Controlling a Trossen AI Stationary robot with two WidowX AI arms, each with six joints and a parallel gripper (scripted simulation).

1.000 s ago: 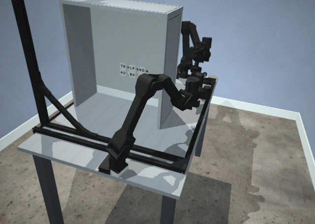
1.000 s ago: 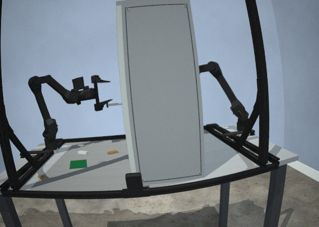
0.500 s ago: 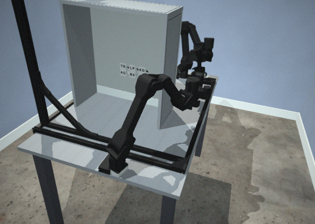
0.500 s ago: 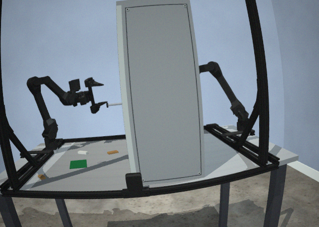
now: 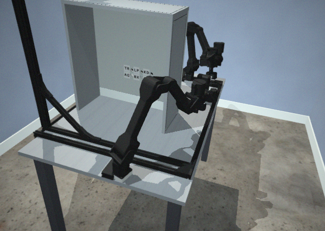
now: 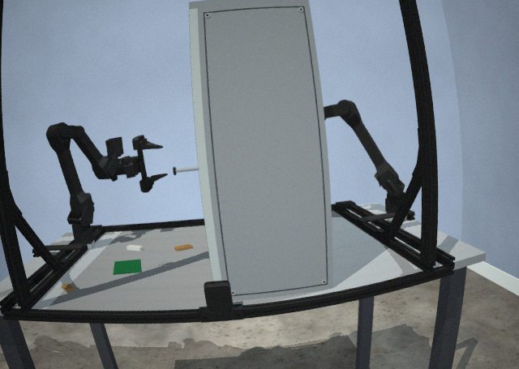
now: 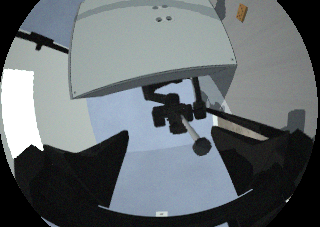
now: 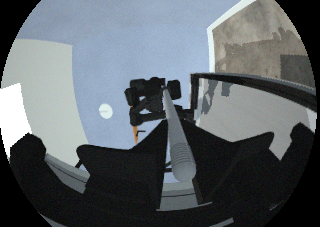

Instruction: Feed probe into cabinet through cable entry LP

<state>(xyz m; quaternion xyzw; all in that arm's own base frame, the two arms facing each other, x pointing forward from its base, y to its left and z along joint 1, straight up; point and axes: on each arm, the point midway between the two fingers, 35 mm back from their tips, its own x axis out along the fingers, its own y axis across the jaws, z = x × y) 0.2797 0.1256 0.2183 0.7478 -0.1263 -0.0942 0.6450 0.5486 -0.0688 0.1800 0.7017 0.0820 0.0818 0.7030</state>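
The rod is 3 cm ahead of my left hand, 16 cm to the right of it and 4 cm below it. Also, from my left hand: white block (21 cm behind, 6 cm to the left, 23 cm below); green patch (38 cm behind, 5 cm to the left, 24 cm below); LP label (36 cm behind, 21 cm to the right, 2 cm below).
My right hand is 80 mm to the right of the rod. Round my right hand: white block 300 mm to the left, 240 mm behind, 190 mm below; then green patch 410 mm behind, 290 mm to the left, 200 mm below; then LP label 390 mm behind, 30 mm to the left, 20 mm above.
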